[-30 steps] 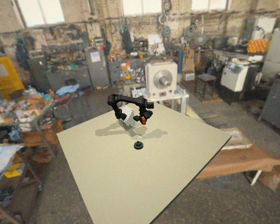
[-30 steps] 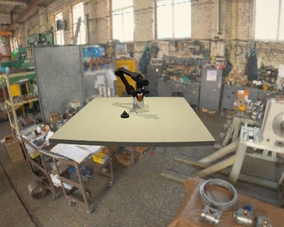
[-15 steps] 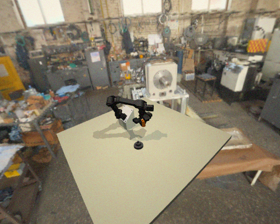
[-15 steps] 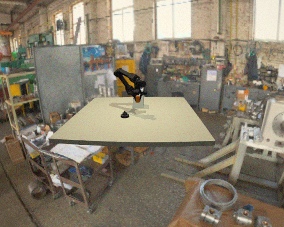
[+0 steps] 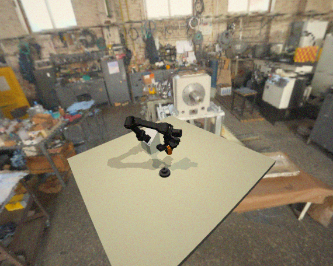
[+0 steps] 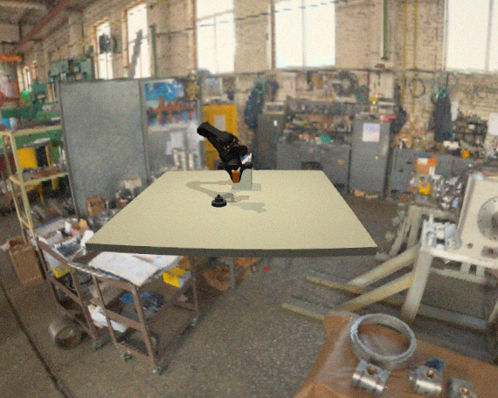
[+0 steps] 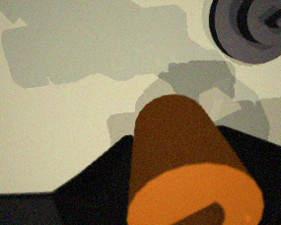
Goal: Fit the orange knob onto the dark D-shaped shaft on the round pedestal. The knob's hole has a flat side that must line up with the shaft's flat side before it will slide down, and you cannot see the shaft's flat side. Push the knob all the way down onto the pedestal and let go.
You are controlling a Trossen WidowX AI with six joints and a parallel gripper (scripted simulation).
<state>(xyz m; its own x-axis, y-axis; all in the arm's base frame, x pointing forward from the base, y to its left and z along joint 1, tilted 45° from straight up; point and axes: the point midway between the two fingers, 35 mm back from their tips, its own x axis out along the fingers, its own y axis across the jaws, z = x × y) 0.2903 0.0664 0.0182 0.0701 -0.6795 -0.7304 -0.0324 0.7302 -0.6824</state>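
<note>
My gripper tip is now 50 mm short of the pedestal, 90 mm to the left of it and 100 mm above it. The rest, counted from my gripper tip: orange knob (20 mm above).
</note>
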